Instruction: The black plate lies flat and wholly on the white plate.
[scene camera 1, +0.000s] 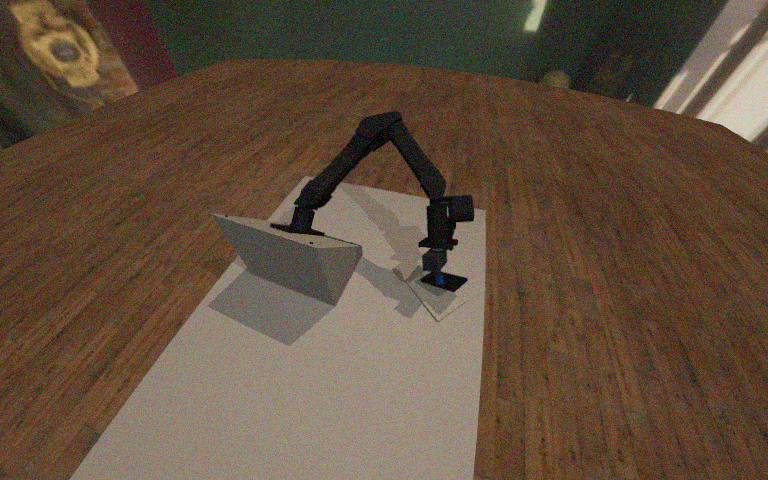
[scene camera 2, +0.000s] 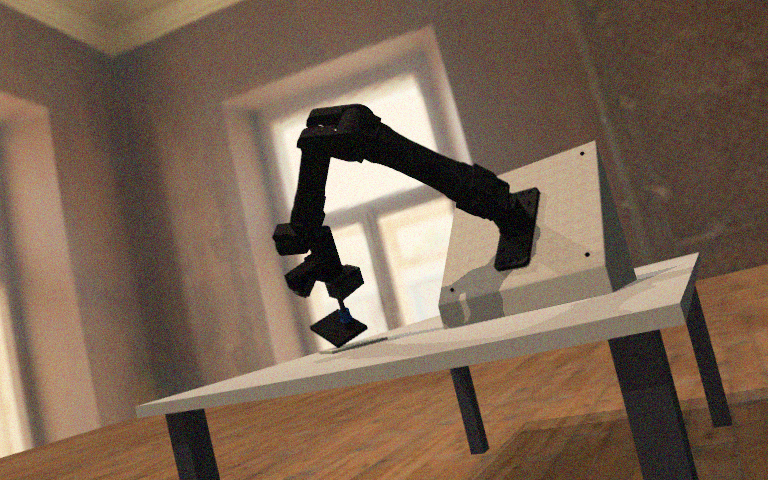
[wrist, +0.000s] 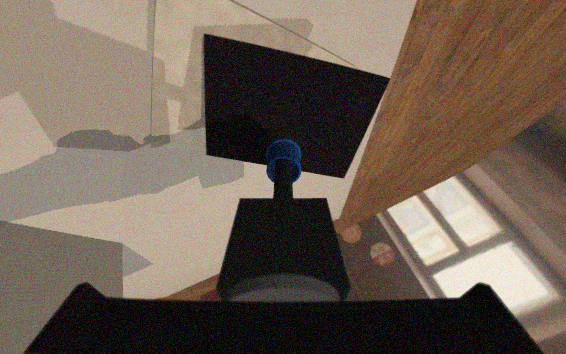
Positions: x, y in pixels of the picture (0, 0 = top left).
Labels:
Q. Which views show my suction cup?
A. Scene camera 1, scene camera 2 and the wrist view: all of them.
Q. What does the white plate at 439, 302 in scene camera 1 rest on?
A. The table.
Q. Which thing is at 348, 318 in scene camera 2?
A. My suction cup.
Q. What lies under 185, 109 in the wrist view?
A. A white plate.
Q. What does my suction cup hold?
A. A black plate.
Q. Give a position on a black plate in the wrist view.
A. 254, 94

